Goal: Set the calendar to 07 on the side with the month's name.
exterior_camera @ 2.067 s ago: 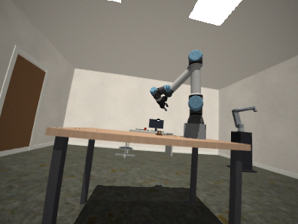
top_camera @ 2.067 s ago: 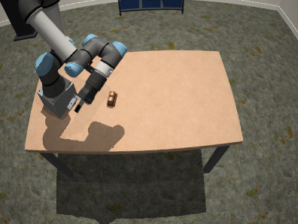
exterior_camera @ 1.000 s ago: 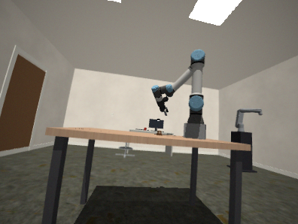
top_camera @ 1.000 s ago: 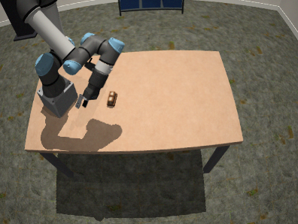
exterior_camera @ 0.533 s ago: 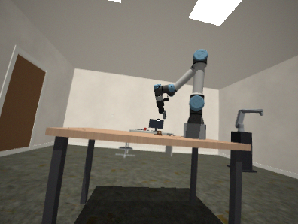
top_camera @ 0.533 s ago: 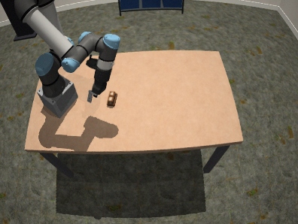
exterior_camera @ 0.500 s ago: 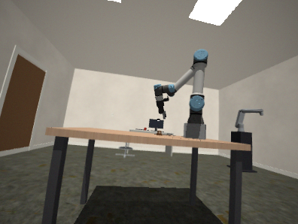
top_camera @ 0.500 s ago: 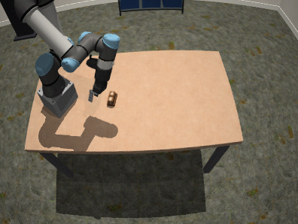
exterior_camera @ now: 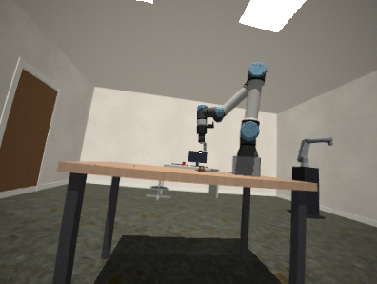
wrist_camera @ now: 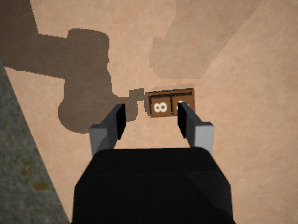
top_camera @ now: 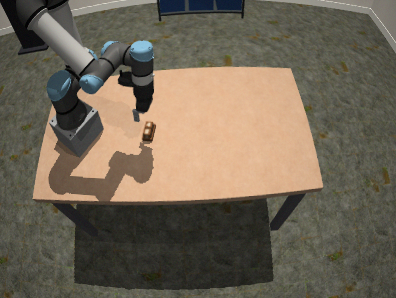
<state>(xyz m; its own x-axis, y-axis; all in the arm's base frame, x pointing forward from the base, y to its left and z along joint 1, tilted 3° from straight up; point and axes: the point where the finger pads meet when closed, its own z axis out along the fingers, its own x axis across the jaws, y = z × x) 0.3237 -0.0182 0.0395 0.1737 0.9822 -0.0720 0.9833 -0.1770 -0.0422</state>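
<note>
My hand is 16 cm above the brown calendar tray, 1 cm to the right of it and 1 cm short of it.
</note>
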